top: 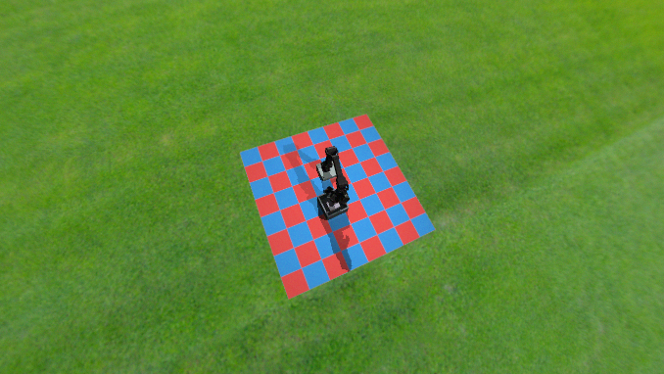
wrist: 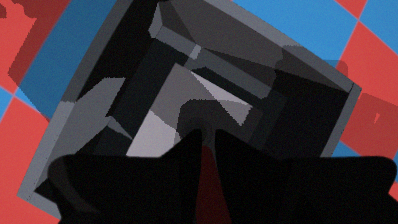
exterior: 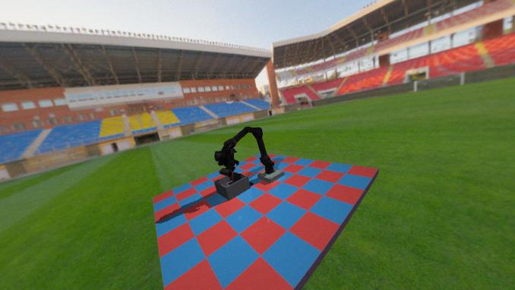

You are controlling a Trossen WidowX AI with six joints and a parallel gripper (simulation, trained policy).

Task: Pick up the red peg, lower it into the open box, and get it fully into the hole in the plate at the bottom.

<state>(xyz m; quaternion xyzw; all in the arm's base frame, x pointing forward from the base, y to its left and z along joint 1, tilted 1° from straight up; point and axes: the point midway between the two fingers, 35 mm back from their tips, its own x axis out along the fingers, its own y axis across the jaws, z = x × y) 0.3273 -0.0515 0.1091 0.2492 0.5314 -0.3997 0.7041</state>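
The red peg lies 10 mm behind my gripper tip, 20 mm to the left of it and 10 mm above it. The rest, counted from my gripper tip: dark grey box (10 mm to the left, 90 mm below); then light grey plate (10 mm to the left, 70 mm below).
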